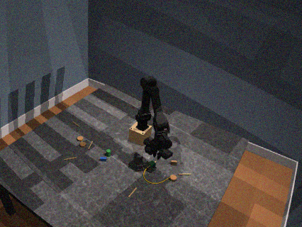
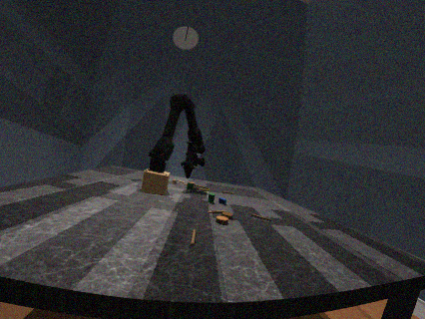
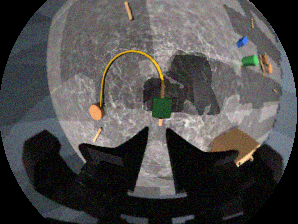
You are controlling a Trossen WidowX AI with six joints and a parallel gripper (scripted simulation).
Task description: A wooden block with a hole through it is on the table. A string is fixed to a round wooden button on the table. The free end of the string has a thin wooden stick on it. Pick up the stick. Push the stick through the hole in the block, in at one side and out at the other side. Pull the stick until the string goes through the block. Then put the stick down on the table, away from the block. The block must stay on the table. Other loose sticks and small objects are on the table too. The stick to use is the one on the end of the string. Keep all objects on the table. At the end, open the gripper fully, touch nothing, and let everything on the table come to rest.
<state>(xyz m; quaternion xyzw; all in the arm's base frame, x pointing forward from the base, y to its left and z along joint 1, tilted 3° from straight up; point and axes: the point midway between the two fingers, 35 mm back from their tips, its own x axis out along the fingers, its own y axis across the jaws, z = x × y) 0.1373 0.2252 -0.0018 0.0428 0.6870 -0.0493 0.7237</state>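
My gripper tip is now 2 cm short of the green block, 1 cm to the left of it and 4 cm above it. From my gripper tip the other things lie so: round wooden button 2 cm ahead, 14 cm to the left, 5 cm below; small wooden piece 9 cm behind, 8 cm to the left, 5 cm below; thin wooden stick 4 cm ahead, 1 cm to the right, 4 cm below.
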